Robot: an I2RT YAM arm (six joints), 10 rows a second.
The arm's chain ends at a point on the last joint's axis. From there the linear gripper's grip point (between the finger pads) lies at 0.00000 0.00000 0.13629 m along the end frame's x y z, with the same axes.
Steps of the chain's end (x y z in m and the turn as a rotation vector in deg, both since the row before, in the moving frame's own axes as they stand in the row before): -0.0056, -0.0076, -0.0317, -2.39, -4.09, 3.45; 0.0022, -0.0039, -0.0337, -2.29, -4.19, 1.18; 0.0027, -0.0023, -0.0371, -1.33, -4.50, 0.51; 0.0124, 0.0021, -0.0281, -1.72, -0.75, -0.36; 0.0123, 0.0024, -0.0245, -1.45, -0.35, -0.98; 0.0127, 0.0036, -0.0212, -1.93, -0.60, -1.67
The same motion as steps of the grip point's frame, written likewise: -0.0155, -0.0022, -0.0322, -2.39, -4.09, 3.45; -0.0078, 0.0014, -0.0342, -2.29, -4.19, 1.18; -0.0080, 0.0008, -0.0376, -1.33, -4.50, 0.51; 0.0106, 0.0062, -0.0282, -1.72, -0.75, -0.36; 0.0115, 0.0059, -0.0245, -1.45, -0.35, -0.98; 0.0113, 0.0082, -0.0213, -1.93, -0.60, -1.67
